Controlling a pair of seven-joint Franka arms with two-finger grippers.
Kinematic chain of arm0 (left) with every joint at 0, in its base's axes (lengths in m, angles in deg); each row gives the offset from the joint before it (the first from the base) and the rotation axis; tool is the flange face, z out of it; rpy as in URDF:
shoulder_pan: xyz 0 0 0.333 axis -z
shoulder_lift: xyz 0 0 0 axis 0.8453 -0.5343 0
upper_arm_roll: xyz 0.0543 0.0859 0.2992 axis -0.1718 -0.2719 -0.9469
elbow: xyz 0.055 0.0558 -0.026 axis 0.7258 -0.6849 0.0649
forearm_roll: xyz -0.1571 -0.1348 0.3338 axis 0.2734 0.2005 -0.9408
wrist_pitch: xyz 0 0 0 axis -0.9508 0.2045 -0.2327
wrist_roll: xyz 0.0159 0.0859 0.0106 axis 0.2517 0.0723 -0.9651
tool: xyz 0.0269 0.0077 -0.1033 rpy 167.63 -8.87 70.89
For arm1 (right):
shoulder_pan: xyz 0 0 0.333 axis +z
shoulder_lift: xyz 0 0 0 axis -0.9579 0.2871 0
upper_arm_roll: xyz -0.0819 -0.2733 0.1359 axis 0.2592 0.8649 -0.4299
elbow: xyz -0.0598 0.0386 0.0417 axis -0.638 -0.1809 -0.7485
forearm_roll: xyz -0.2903 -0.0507 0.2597 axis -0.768 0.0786 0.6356
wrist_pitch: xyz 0 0 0 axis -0.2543 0.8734 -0.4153
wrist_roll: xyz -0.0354 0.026 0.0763 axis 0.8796 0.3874 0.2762
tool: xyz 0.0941 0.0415 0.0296 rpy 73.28 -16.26 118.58
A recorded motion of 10 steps. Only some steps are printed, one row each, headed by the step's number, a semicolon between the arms.
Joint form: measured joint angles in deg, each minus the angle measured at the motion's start. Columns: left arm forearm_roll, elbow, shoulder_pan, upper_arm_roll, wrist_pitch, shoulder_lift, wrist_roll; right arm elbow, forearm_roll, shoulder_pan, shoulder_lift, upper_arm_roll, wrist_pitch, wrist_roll.
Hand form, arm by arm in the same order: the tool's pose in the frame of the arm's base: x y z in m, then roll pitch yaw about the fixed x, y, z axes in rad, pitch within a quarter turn. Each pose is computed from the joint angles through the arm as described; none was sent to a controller.
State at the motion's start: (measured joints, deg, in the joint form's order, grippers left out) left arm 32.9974 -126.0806 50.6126 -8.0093 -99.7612 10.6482 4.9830; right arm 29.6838 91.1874 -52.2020 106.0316 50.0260 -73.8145 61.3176
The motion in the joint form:
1: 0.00 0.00 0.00 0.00 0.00 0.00 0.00; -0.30 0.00 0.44 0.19 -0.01 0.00 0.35
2: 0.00 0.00 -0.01 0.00 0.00 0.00 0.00; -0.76 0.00 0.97 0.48 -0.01 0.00 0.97
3: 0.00 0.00 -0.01 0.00 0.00 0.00 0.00; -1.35 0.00 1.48 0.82 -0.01 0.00 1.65
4: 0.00 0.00 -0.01 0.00 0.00 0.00 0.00; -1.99 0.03 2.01 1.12 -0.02 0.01 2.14
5: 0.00 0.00 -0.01 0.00 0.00 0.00 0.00; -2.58 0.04 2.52 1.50 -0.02 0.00 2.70
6: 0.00 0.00 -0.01 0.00 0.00 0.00 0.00; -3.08 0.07 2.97 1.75 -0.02 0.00 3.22
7: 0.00 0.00 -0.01 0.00 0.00 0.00 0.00; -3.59 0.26 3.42 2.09 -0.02 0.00 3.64
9: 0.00 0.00 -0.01 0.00 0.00 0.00 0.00; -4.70 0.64 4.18 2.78 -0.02 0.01 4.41
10: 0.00 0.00 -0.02 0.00 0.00 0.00 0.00; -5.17 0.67 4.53 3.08 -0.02 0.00 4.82
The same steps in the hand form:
1: 0.5959 0.0372 0.5611 3.1040 0.0650 -0.1798; 0.6044 0.3110 0.1821 -2.8681 0.1367 -0.0236
2: 0.5958 0.0373 0.5611 3.1040 0.0650 -0.1796; 0.6033 0.3173 0.1819 -2.8678 0.1372 -0.0252
3: 0.5958 0.0373 0.5611 3.1040 0.0650 -0.1796; 0.6028 0.3236 0.1821 -2.8669 0.1368 -0.0282
4: 0.5958 0.0373 0.5611 3.1040 0.0650 -0.1796; 0.6024 0.3304 0.1831 -2.8644 0.1346 -0.0277
5: 0.5958 0.0373 0.5611 3.1040 0.0650 -0.1796; 0.6016 0.3366 0.1828 -2.8633 0.1342 -0.0289
6: 0.5958 0.0373 0.5611 3.1040 0.0650 -0.1796; 0.6010 0.3422 0.1835 -2.8617 0.1333 -0.0305
7: 0.5958 0.0373 0.5611 3.1040 0.0650 -0.1796; 0.6001 0.3477 0.1831 -2.8588 0.1344 -0.0322
9: 0.5958 0.0373 0.5611 3.1040 0.0650 -0.1796; 0.5995 0.3575 0.1828 -2.8521 0.1352 -0.0369
10: 0.5958 0.0374 0.5611 3.1040 0.0650 -0.1794; 0.5990 0.3619 0.1826 -2.8508 0.1350 -0.0384

